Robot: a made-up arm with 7 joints. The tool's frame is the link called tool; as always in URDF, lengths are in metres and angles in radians. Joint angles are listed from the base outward.
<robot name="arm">
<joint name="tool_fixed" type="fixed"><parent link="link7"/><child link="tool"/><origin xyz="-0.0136 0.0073 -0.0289" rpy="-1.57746 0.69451 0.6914"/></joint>
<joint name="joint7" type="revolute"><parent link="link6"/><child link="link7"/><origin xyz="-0.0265 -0.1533 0.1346" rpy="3.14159 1.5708 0"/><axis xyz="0 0 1"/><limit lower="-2.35" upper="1.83"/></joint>
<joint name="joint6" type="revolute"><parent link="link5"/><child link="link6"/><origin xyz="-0.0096 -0.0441 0.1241" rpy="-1.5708 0 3.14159"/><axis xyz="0 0 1"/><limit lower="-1.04" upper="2.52"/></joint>
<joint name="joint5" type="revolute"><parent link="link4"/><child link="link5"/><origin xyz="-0.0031 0.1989 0.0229" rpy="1.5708 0 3.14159"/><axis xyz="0 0 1"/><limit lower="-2.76" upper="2.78"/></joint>
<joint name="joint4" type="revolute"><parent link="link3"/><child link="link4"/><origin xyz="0.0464 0.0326 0.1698" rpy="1.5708 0 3.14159"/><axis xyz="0 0 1"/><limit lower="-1.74" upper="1.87"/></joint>
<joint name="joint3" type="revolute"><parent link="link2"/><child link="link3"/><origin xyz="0.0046 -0.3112 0.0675" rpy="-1.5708 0 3.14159"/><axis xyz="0 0 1"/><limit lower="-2.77" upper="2.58"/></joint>
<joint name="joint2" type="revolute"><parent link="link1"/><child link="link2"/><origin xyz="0.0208 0.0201 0.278" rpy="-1.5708 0 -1.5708"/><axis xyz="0 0 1"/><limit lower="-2.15" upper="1.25"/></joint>
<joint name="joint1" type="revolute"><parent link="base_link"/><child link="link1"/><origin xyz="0.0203 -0.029 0.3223" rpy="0 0 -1.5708"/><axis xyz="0 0 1"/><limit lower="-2.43" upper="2.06"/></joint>
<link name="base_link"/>
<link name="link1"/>
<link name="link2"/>
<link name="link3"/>
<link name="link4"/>
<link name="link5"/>
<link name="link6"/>
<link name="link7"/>
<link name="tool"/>
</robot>
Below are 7 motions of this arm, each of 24 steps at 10 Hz.
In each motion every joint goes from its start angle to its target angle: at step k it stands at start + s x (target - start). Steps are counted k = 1, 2, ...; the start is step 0. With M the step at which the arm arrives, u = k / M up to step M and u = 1 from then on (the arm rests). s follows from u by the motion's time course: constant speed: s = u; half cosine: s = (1 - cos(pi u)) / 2; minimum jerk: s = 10 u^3 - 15 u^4 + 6 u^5.
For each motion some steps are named. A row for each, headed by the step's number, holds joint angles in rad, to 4 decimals.
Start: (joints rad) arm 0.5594 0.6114 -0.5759 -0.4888 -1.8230 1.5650 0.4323
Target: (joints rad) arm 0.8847 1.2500 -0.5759 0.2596 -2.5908 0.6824 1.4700
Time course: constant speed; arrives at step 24
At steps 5, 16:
5: 0.6272 0.7444 -0.5759 -0.3329 -1.9830 1.3811 0.6485
16: 0.7763 1.0371 -0.5759 0.0101 -2.3349 0.9766 1.1241

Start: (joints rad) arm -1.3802 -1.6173 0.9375 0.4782 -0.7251 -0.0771 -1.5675
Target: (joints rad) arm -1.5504 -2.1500 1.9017 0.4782 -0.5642 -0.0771 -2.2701
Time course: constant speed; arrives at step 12
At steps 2, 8, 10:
2: -1.4086 -1.7061 1.0982 0.4782 -0.6983 -0.0771 -1.6846
8: -1.4937 -1.9724 1.5803 0.4782 -0.6178 -0.0771 -2.0359
10: -1.5220 -2.0612 1.7410 0.4782 -0.5910 -0.0771 -2.1530

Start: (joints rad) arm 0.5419 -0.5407 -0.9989 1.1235 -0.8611 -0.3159 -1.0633
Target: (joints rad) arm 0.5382 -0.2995 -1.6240 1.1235 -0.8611 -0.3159 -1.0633
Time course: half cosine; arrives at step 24
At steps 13, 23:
13: 0.5398 -0.4044 -1.3522 1.1235 -0.8611 -0.3159 -1.0633
23: 0.5382 -0.3005 -1.6213 1.1235 -0.8611 -0.3159 -1.0633

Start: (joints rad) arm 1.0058 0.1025 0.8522 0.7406 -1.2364 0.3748 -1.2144
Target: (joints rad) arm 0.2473 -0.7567 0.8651 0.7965 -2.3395 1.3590 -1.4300
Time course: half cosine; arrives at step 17
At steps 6, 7, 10, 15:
6: 0.7956 -0.1356 0.8558 0.7561 -1.5421 0.6476 -1.2741
7: 0.7303 -0.2095 0.8569 0.7609 -1.6370 0.7322 -1.2927
10: 0.5228 -0.4447 0.8604 0.7762 -1.9389 1.0016 -1.3517
15: 0.2729 -0.7277 0.8647 0.7946 -2.3023 1.3258 -1.4227

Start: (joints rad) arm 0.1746 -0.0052 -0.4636 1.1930 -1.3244 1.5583 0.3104
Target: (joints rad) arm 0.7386 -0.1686 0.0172 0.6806 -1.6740 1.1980 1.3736
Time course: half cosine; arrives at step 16
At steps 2, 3, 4, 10, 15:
2: 0.1961 -0.0114 -0.4453 1.1735 -1.3377 1.5446 0.3509
3: 0.2221 -0.0190 -0.4231 1.1498 -1.3539 1.5279 0.4000
4: 0.2572 -0.0291 -0.3932 1.1180 -1.3756 1.5055 0.4661
10: 0.5645 -0.1182 -0.1312 0.8388 -1.5661 1.3092 1.0454
15: 0.7332 -0.1670 0.0126 0.6855 -1.6706 1.2015 1.3634

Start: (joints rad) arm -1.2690 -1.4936 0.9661 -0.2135 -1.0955 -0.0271 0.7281
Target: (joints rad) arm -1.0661 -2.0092 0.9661 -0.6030 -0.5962 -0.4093 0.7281
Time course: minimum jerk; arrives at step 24
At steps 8, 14, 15, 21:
8: -1.2264 -1.6018 0.9661 -0.2952 -0.9907 -0.1073 0.7281
14: -1.1364 -1.8305 0.9661 -0.4680 -0.7693 -0.2768 0.7281
15: -1.1219 -1.8673 0.9661 -0.4958 -0.7336 -0.3041 0.7281
21: -1.0694 -2.0009 0.9661 -0.5967 -0.6042 -0.4032 0.7281

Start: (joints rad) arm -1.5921 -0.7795 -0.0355 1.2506 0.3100 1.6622 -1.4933
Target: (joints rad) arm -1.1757 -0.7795 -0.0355 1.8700 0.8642 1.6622 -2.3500
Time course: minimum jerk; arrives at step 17
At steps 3, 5, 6, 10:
3: -1.5748 -0.7795 -0.0355 1.2763 0.3330 1.6622 -1.5288
5: -1.5274 -0.7795 -0.0355 1.3468 0.3961 1.6622 -1.6264
6: -1.4923 -0.7795 -0.0355 1.3991 0.4429 1.6622 -1.6987
10: -1.3164 -0.7795 -0.0355 1.6607 0.6769 1.6622 -2.0605

